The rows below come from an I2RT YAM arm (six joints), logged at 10 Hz.
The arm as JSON. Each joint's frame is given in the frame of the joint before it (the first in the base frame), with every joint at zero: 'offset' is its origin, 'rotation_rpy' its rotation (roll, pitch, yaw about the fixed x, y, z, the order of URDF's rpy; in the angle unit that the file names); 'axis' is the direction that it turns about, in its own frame. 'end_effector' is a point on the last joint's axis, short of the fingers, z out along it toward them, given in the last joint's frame.
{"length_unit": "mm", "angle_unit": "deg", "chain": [
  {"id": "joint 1", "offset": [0.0, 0.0, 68.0], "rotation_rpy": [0.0, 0.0, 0.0], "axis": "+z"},
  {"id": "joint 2", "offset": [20.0, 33.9, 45.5], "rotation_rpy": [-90.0, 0.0, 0.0], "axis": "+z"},
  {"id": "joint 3", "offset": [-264.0, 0.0, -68.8], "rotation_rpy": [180.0, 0.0, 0.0], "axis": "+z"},
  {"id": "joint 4", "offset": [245.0, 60.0, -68.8], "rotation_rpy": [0.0, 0.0, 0.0], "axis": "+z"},
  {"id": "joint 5", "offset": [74.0, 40.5, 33.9], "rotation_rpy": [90.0, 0.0, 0.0], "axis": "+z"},
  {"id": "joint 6", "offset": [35.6, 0.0, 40.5], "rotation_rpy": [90.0, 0.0, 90.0], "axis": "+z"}
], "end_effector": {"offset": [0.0, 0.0, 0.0], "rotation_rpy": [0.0, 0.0, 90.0]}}
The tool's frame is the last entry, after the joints.
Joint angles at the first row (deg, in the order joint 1, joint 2, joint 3, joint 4, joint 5, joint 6):
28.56 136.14 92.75 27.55 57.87 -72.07
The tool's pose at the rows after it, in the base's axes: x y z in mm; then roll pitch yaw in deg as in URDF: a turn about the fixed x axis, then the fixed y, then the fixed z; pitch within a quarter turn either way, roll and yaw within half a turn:
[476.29, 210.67, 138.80, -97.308, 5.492, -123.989]
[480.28, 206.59, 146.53, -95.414, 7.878, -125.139]
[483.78, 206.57, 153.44, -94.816, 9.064, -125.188]
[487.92, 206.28, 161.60, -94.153, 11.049, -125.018]
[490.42, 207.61, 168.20, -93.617, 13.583, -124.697]
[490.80, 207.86, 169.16, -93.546, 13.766, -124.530]
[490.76, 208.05, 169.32, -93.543, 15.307, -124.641]
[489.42, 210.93, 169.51, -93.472, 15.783, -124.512]
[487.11, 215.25, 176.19, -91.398, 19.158, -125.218]
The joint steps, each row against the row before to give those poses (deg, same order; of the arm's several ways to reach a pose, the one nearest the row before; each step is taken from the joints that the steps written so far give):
-1.32 1.37 0.00 2.67 1.85 0.24
-0.56 0.00 0.55 3.02 0.90 -0.66
-0.18 0.00 1.29 -0.03 -0.04 0.07
-0.24 0.00 1.50 -0.02 -0.35 0.65
0.00 0.00 1.21 0.00 -0.31 1.47
0.00 0.00 0.17 0.00 -0.15 0.02
0.02 0.00 0.03 0.02 0.04 1.51
0.35 0.00 -0.01 0.11 0.22 0.39
0.59 -0.02 0.07 3.80 1.92 0.02

